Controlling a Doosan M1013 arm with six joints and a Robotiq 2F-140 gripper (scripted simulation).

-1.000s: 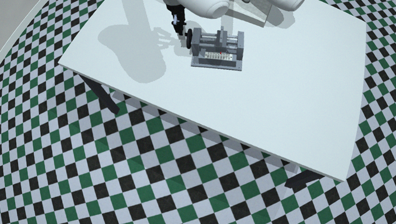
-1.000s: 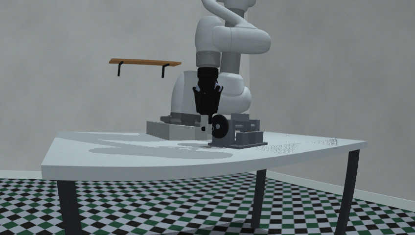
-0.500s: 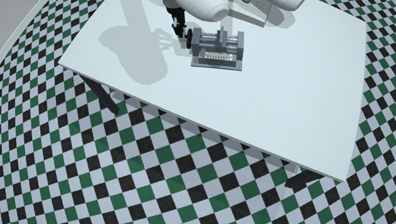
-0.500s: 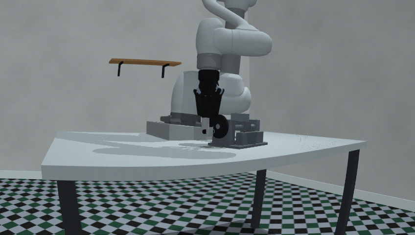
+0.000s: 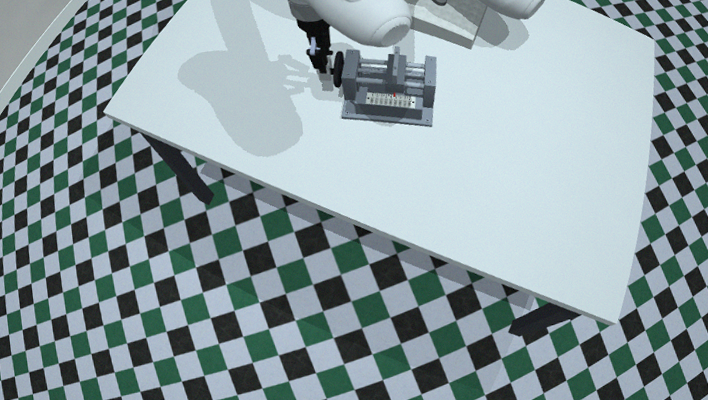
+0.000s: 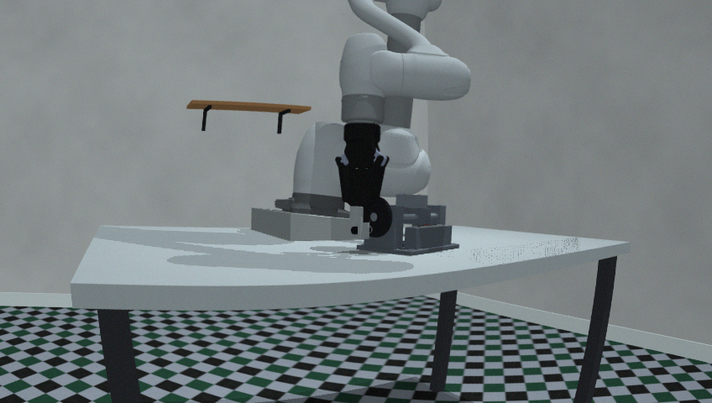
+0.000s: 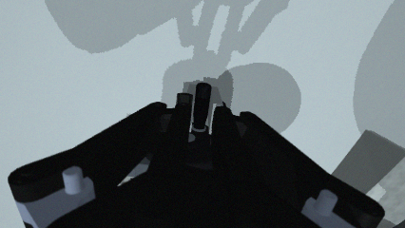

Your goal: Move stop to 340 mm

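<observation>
The black handwheel is 2 cm to the left of my hand, 1 cm below it and 1 cm behind it. From my hand the other things lie so: sliding stop block: 15 cm to the left, 6 cm behind, 3 cm above.
</observation>
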